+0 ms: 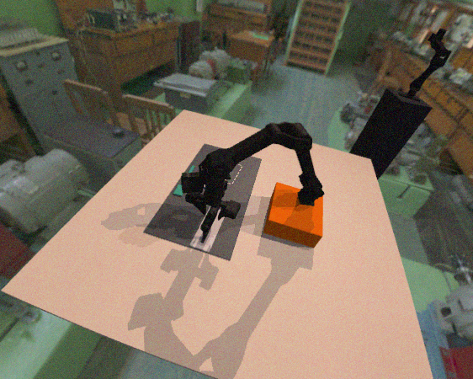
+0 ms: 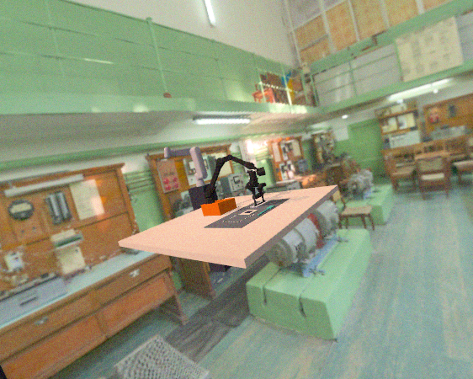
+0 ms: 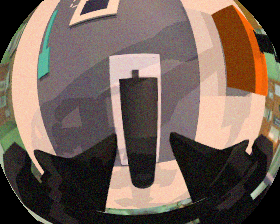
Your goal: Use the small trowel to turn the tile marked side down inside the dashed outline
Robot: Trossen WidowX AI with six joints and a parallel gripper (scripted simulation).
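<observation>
Right now my gripper tip is 220 mm to the left of the dark grey mat, 90 mm above it and 10 mm short of it. Also, from my gripper tip: tile (250 mm to the right, 60 mm below, 20 mm ahead); teal trowel (220 mm to the right, 150 mm ahead, 60 mm below).
</observation>
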